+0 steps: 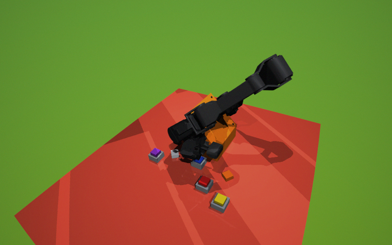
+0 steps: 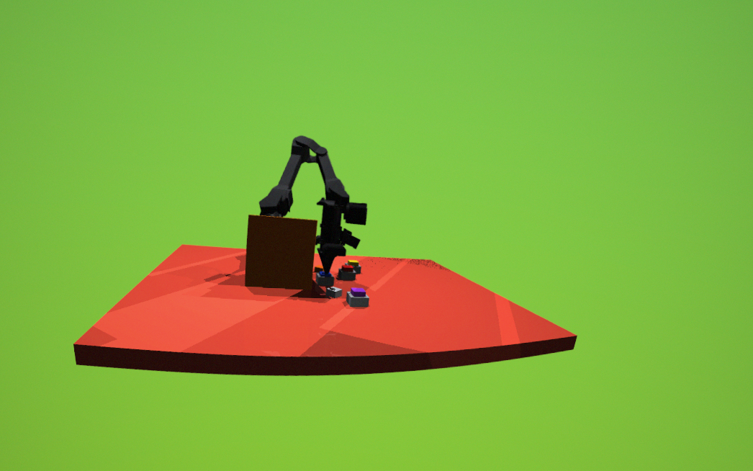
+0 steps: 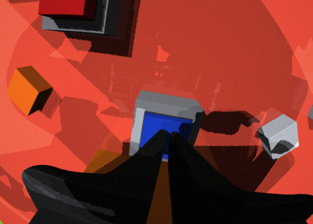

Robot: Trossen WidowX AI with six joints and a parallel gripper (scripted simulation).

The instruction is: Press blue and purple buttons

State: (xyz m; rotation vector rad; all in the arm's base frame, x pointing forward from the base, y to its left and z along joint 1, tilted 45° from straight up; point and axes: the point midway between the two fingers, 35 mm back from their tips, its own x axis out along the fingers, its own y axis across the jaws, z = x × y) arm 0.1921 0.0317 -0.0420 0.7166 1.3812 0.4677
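Now: gripper tip 30 mm short of the purple button and 180 mm to the left of it. Round my gripper tip: small orange block 20 mm ahead, 130 mm to the left, 20 mm below; small grey block 10 mm behind, 110 mm to the right, 20 mm below; red button 90 mm ahead, 60 mm to the left.
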